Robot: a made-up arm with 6 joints.
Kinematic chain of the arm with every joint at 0, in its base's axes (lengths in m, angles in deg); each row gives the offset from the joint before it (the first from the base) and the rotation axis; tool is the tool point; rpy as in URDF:
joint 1: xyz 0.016 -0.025 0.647 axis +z
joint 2: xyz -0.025 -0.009 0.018 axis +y
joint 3: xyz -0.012 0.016 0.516 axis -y
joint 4: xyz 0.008 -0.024 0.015 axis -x
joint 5: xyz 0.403 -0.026 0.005 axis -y
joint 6: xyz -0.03 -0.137 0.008 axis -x
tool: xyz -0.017 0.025 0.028 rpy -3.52 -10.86 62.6
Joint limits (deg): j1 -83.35..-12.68 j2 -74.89..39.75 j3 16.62..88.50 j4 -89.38..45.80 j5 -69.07..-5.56 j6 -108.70..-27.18
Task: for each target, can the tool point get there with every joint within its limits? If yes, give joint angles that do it. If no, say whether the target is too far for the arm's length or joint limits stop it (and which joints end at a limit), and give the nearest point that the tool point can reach.
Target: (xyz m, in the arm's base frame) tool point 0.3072 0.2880 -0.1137
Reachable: no: joint limits stop it (at a limit: joint 1, joint 2, joint 3, joint 4, joint 5, joint 6) | nearest point 0.5522 -0.1982 0.7579 | short by 1.028 m
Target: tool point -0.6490 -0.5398 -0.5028
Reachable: no: too far | nearest point -0.9189 0.0504 0.7211 | short by 1.385 m
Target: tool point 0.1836 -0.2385 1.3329
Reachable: yes | joints -21.05 -10.81 33.94 -66.19 -17.57 -94.92
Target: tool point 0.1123 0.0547 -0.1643
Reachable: no: joint limits stop it (at a limit: joint 1, joint 2, joint 3, joint 4, joint 5, joint 6) | nearest point 0.5522 -0.1982 0.7579 | short by 1.053 m
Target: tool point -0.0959 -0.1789 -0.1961
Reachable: no: joint limits stop it (at a limit: joint 1, joint 2, joint 3, joint 4, joint 6) | nearest point 0.0146 -0.6062 0.7513 | short by 1.045 m
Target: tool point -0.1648 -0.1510 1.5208
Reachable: yes | joints -72.78 -6.86 49.66 -5.03 -20.05 -85.48
